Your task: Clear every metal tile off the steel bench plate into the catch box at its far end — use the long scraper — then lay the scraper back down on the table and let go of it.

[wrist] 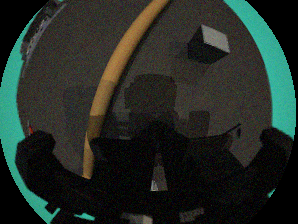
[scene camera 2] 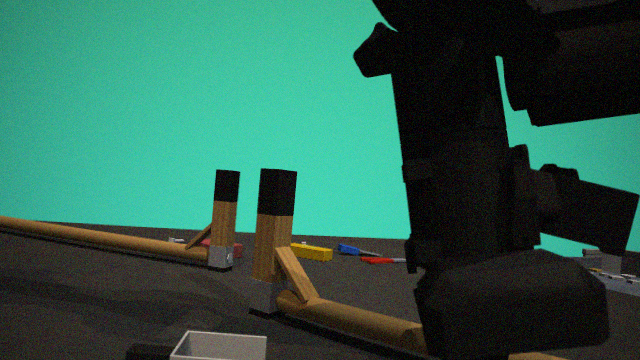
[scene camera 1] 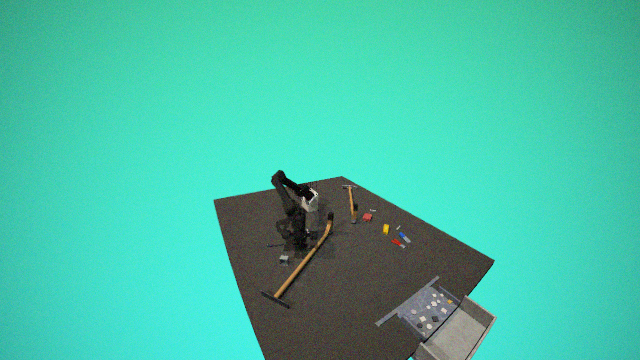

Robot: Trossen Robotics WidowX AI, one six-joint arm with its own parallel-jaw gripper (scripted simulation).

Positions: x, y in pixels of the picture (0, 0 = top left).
Labels:
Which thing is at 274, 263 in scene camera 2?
A long scraper.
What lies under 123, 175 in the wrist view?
My gripper.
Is my gripper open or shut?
Shut.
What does my gripper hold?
Nothing.

